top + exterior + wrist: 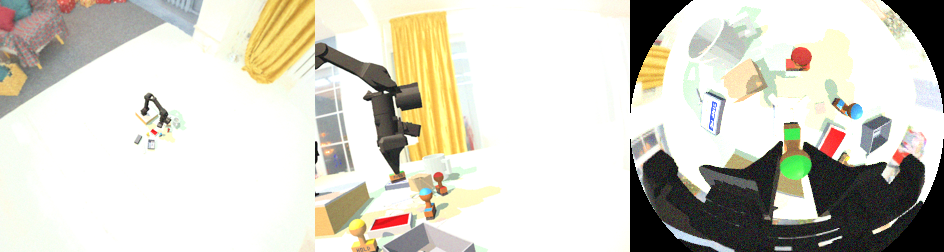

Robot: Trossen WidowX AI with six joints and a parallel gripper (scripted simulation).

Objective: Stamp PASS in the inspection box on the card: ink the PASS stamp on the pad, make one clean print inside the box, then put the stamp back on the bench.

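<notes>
My gripper tip is now 9 cm above the pale paper card. Also, from my gripper tip: green-topped pass stamp right at my gripper tip; then red-knobbed stamp 10 cm ahead, 7 cm below, 4 cm to the left; then cardboard box 11 cm to the left, 7 cm below, 3 cm ahead.
</notes>
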